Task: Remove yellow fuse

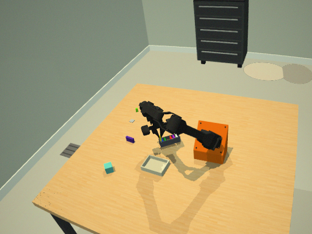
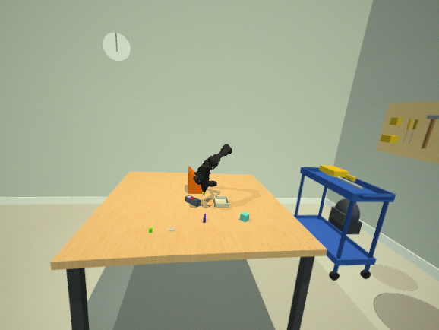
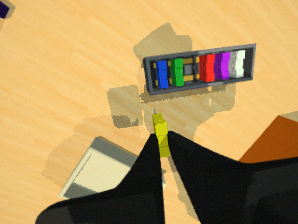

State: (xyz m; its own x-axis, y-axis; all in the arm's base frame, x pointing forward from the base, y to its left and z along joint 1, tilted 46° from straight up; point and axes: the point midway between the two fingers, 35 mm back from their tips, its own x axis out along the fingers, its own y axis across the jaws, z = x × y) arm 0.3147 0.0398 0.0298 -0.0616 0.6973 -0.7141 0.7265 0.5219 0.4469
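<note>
My gripper tip is 3 cm past the tray, 14 cm to the right of it and 10 cm above it. Round my gripper tip: yellow fuse (1 cm below).
</note>
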